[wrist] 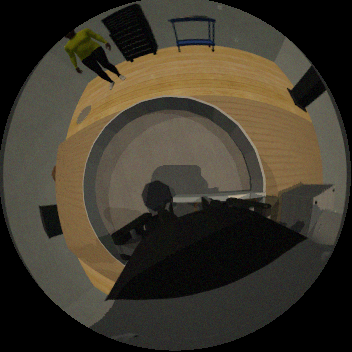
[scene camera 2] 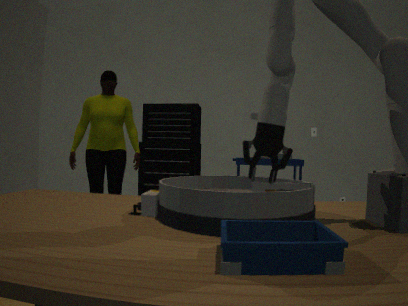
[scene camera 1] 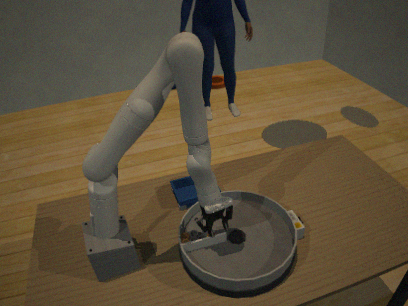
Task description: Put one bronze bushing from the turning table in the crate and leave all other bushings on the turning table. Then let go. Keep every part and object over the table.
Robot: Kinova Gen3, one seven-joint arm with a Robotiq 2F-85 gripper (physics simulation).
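Frame: origin at the arm's base, x ahead, y left, z up, level; metres.
Where they show: gripper, between the fingertips: (wrist: 186, 205) (scene camera 2: 261, 182) (scene camera 1: 219, 232); arm's base, origin of its link: (scene camera 1: 106, 229).
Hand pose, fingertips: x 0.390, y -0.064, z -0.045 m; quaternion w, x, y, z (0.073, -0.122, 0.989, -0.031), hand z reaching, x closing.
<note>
Things, the pixels of their centre, and the offset from my fingertips. "spot": a spot on its surface instead. Level surfaces: height alone.
- bronze bushing, middle of its body: (scene camera 1: 185, 237) 0.030 m left, 0.119 m back, 0.032 m down
- white divider, a spot on its surface: (wrist: 225, 196) (scene camera 1: 203, 239) spot: 0.017 m right, 0.061 m back, 0.002 m down
- blue crate, middle of its body: (scene camera 2: 276, 244) (scene camera 1: 195, 190) 0.326 m left, 0.033 m back, 0.073 m down
- dark round hub, middle of its body: (wrist: 155, 195) (scene camera 1: 237, 236) 0.002 m right, 0.066 m ahead, 0.041 m down
- white box with a yellow mark, a spot on its surface: (scene camera 2: 149, 203) spot: 0.071 m left, 0.290 m ahead, 0.063 m down
- wooden table, height of its surface: 0.098 m down
The turning table (scene camera 1: 283, 267) (scene camera 2: 235, 202) (wrist: 90, 185) is a round grey tray with a raised wall. A bronze bushing (scene camera 1: 185, 237) lies at its left side behind the white divider (scene camera 1: 205, 243) (wrist: 225, 196), with grey bushings (scene camera 1: 196, 234) beside it. How many bushings there are is unclear; the gripper hides much of that area in the wrist view. My gripper (scene camera 1: 219, 232) (scene camera 2: 262, 180) (wrist: 186, 205) is partly open, pointing down with its fingertips low by the divider, with nothing held that I can see. The blue crate (scene camera 1: 184, 190) (scene camera 2: 282, 258) stands beside the turning table; its floor is partly hidden.
A dark round hub (scene camera 1: 236, 236) (wrist: 157, 195) sits at the turning table's middle, at the divider's end. A white box with a yellow mark (scene camera 1: 296, 224) (scene camera 2: 149, 203) is at the outer wall. The robot's grey base (scene camera 1: 111, 250) (scene camera 2: 387, 200) stands on the wooden table (scene camera 1: 340, 200).
</note>
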